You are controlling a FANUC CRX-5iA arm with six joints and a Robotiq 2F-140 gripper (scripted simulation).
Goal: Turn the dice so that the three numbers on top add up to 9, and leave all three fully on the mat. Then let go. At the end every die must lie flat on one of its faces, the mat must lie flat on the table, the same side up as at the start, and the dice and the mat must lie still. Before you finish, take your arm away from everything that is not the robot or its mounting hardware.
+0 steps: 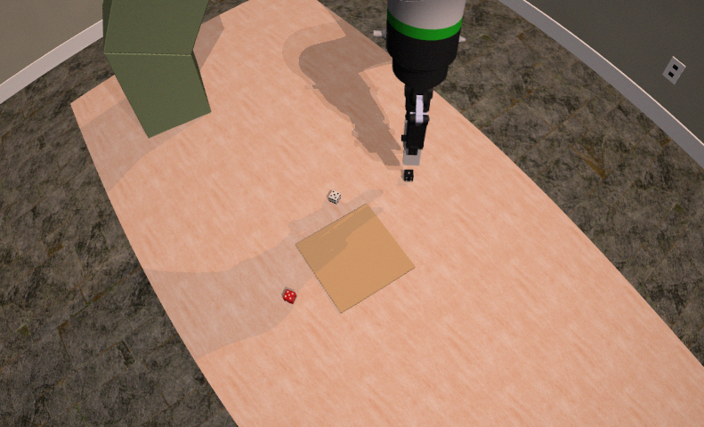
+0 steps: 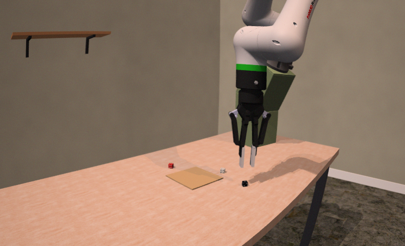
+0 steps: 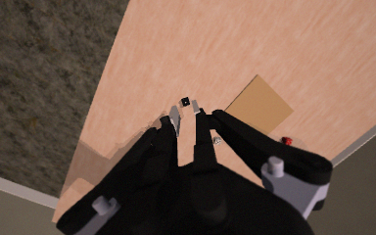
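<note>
Right now the black die is 10 cm below my hand. Also, from my hand: tan square mat 16 cm to the right, 10 cm below, 7 cm ahead; white die 13 cm to the right, 10 cm below, 4 cm behind; red die 29 cm to the right, 10 cm below, 8 cm ahead.
</note>
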